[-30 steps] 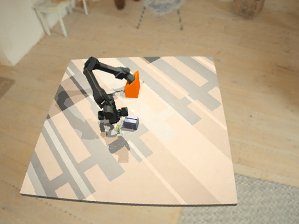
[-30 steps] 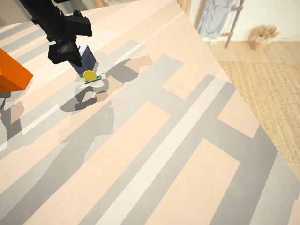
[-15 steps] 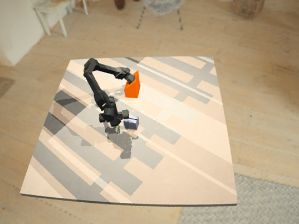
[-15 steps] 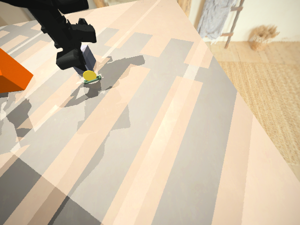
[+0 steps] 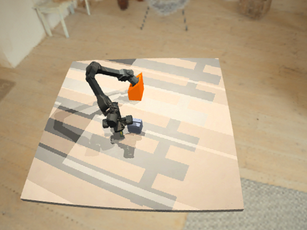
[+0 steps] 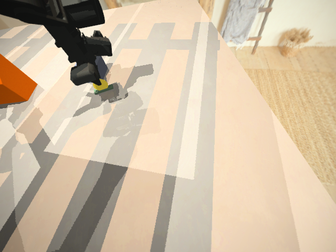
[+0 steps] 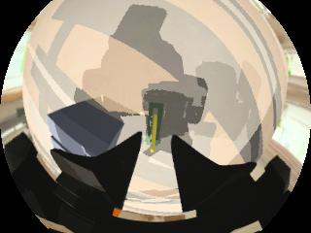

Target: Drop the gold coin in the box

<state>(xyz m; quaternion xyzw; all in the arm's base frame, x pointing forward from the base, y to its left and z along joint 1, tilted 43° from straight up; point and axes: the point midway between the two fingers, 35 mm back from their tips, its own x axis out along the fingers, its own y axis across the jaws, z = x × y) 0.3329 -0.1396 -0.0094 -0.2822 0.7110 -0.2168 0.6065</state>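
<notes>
Now: gripper tip 2 cm above the gold coin and 1 cm past it.
</notes>
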